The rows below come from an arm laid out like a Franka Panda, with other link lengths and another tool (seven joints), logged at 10 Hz.
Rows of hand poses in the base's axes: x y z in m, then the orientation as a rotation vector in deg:
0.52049 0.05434 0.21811 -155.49 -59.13 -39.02
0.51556 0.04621 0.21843 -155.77 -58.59 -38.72
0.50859 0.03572 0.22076 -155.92 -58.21 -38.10
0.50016 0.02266 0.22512 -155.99 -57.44 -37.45
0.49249 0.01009 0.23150 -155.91 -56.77 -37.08
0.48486 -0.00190 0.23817 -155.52 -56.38 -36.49
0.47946 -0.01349 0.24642 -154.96 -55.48 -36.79
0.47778 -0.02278 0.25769 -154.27 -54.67 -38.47
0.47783 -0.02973 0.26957 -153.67 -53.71 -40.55
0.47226 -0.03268 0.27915 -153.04 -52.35 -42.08
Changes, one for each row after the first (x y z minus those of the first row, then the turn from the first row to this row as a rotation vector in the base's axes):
-0.00493 -0.00813 0.00032 0.00 0.25 -0.38
-0.01190 -0.01862 0.00265 0.02 0.72 -0.58
-0.02033 -0.03168 0.00701 0.28 1.28 -0.96
-0.02800 -0.04425 0.01339 0.62 1.65 -1.25
-0.03563 -0.05624 0.02006 1.10 2.18 -1.23
-0.04103 -0.06783 0.02831 1.98 2.21 -1.52
-0.04271 -0.07712 0.03958 2.98 1.29 -1.84
-0.04266 -0.08407 0.05146 3.97 0.09 -2.32
-0.04823 -0.08702 0.06104 5.12 -0.68 -2.97

